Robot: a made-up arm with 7 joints.
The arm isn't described. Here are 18 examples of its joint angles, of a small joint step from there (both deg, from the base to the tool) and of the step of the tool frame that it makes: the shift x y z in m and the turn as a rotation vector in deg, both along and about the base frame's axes.
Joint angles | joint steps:
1: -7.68 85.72 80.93 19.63 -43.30 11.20 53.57 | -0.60 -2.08 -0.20 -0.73 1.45 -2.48 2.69
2: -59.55 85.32 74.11 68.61 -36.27 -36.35 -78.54 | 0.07 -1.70 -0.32 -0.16 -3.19 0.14 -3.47
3: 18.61 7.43 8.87 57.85 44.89 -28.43 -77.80 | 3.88 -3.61 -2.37 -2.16 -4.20 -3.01 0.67
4: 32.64 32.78 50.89 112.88 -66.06 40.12 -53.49 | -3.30 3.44 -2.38 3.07 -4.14 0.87 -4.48
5: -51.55 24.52 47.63 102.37 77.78 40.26 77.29 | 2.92 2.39 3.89 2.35 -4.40 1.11 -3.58
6: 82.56 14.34 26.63 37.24 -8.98 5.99 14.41 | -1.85 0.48 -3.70 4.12 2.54 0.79 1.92
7: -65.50 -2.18 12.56 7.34 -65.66 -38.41 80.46 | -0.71 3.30 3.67 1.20 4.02 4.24 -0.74
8: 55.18 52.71 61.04 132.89 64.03 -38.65 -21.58 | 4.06 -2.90 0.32 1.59 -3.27 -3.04 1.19
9: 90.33 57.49 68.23 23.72 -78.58 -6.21 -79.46 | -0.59 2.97 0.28 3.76 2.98 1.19 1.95
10: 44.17 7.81 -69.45 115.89 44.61 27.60 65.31 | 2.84 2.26 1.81 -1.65 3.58 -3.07 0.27
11: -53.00 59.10 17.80 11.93 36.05 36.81 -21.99 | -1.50 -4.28 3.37 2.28 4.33 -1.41 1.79
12: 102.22 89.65 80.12 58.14 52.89 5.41 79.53 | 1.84 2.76 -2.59 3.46 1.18 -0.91 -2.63
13: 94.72 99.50 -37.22 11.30 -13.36 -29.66 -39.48 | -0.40 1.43 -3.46 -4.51 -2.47 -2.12 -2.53
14: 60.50 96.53 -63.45 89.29 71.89 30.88 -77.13 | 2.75 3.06 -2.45 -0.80 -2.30 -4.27 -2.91
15: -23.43 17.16 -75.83 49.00 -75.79 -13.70 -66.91 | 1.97 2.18 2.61 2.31 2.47 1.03 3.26
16: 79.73 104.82 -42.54 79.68 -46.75 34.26 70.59 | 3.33 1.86 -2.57 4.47 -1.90 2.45 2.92
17: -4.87 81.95 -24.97 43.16 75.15 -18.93 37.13 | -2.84 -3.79 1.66 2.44 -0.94 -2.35 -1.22
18: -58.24 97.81 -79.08 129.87 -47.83 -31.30 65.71 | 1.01 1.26 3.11 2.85 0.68 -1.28 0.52
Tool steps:
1: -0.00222 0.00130 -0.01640 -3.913 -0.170 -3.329
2: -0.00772 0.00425 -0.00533 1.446 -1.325 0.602
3: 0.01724 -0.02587 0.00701 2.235 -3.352 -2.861
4: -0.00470 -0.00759 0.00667 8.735 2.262 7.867
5: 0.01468 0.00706 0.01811 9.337 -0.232 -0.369
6: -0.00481 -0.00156 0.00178 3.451 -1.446 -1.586
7: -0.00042 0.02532 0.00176 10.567 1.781 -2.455
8: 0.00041 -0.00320 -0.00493 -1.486 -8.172 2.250
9: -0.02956 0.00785 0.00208 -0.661 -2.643 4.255
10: 0.01439 0.00725 0.00534 -1.814 0.481 1.939
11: -0.01724 -0.01412 -0.01304 -1.804 -8.144 3.924
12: -0.01968 -0.01673 -0.00170 -1.020 -1.708 4.570
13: -0.01630 -0.00048 -0.01265 -1.474 4.636 3.877
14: -0.01270 0.00960 0.00589 5.587 -4.703 4.168
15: 0.01990 0.00938 -0.00296 4.186 -1.782 2.700
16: -0.00582 -0.00961 -0.00031 0.434 -0.778 1.240
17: -0.00192 -0.01225 -0.02572 -2.795 -0.663 -1.816
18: 0.01208 -0.00510 -0.00153 -2.305 -2.716 0.837
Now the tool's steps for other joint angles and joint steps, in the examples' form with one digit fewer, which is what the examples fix.
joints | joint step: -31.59 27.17 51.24 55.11 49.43 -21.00 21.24 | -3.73 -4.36 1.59 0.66 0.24 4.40 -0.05
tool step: -0.0270 -0.0162 -0.0075 -6.74 3.89 3.23
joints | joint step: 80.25 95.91 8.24 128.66 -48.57 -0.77 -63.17 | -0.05 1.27 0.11 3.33 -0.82 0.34 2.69
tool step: -0.0018 -0.0084 -0.0064 1.27 0.63 2.86
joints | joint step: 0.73 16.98 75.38 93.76 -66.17 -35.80 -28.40 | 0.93 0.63 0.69 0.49 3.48 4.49 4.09
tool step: 0.0003 0.0016 0.0047 -4.16 -2.10 2.88
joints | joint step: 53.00 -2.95 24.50 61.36 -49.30 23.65 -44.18 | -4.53 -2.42 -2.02 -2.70 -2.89 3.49 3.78
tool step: -0.0018 -0.0204 -0.0328 -0.54 11.82 -4.96
